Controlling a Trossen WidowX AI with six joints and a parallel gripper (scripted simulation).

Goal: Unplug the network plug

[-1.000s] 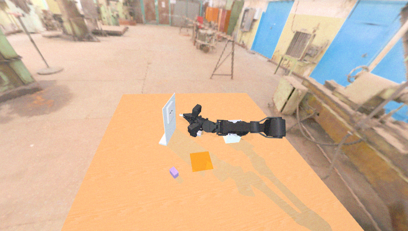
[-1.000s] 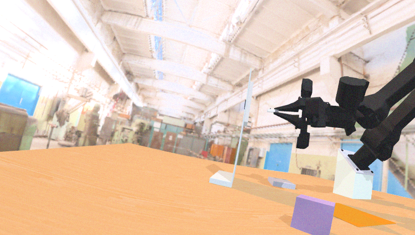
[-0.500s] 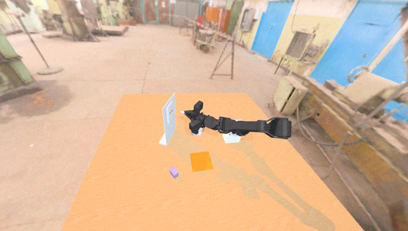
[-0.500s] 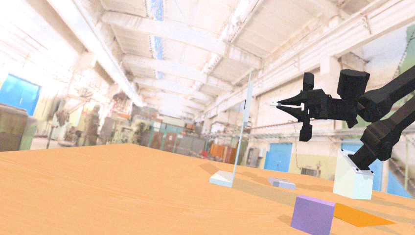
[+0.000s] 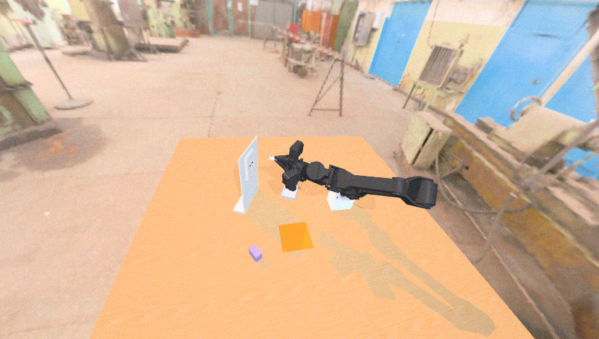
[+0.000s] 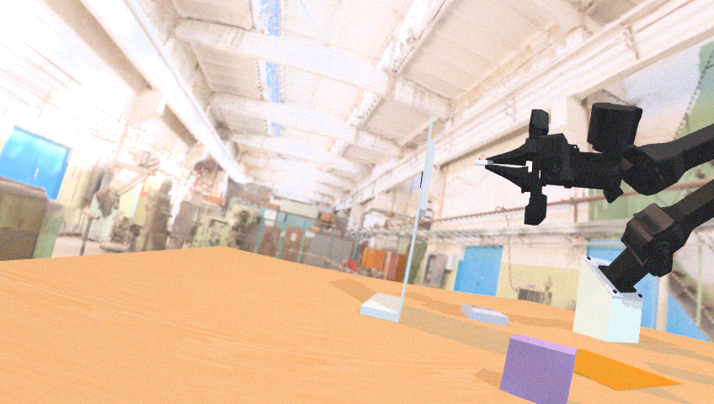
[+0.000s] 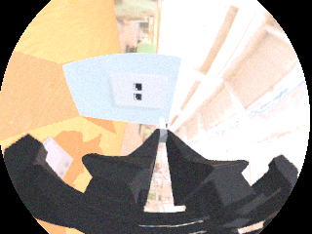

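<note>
My gripper tip is now 60 mm past the marked square, 180 mm to the right of it and 270 mm above it. Round my gripper tip: flat grey block (100 mm behind, 70 mm to the right, 260 mm below); then network plug (10 mm ahead); then upright panel (100 mm ahead, 40 mm to the right, 130 mm below).
</note>
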